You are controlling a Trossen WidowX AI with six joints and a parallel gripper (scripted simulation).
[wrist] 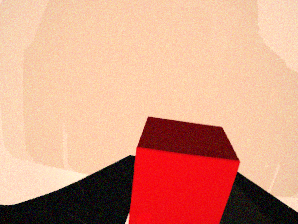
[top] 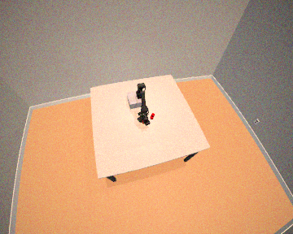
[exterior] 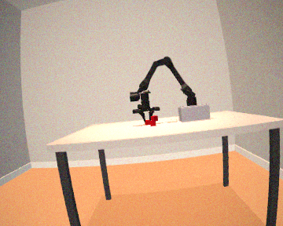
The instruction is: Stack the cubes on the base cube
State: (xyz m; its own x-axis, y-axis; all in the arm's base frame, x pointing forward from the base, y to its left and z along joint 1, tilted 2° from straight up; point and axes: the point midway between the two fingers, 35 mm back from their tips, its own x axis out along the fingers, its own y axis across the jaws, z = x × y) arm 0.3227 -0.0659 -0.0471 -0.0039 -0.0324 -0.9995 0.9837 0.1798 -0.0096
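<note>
Now: gripper tip 13 cm to the right of the red cube, 3 cm below it and 3 cm past it.
</note>
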